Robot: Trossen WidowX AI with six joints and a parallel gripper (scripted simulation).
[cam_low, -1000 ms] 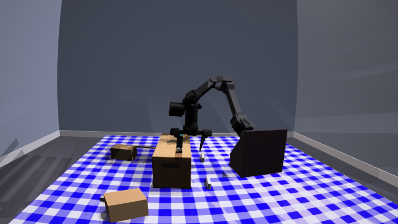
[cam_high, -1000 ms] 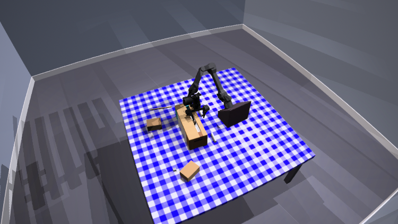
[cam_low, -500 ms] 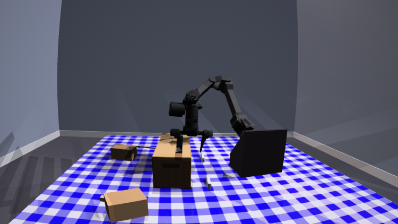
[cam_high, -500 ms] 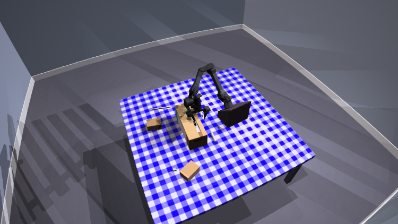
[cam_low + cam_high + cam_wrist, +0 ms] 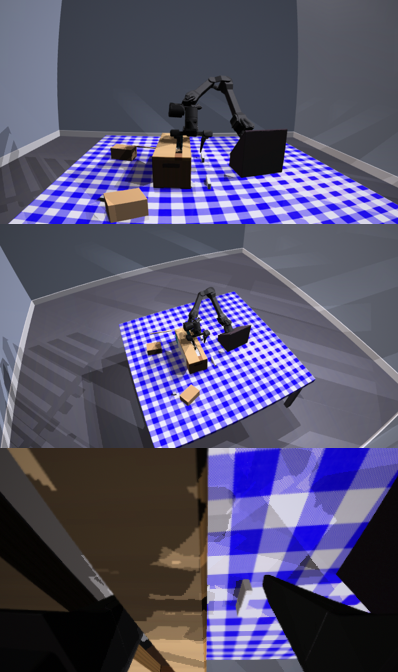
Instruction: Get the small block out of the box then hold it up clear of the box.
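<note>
Right now the long cardboard box is 4 cm ahead of my gripper tip, 2 cm below it and 1 cm to the right of it. The rest, counted from my gripper tip: small tan block: 6 cm ahead, 1 cm to the left; thin stick: 38 cm to the right, 19 cm ahead, 8 cm below.
</note>
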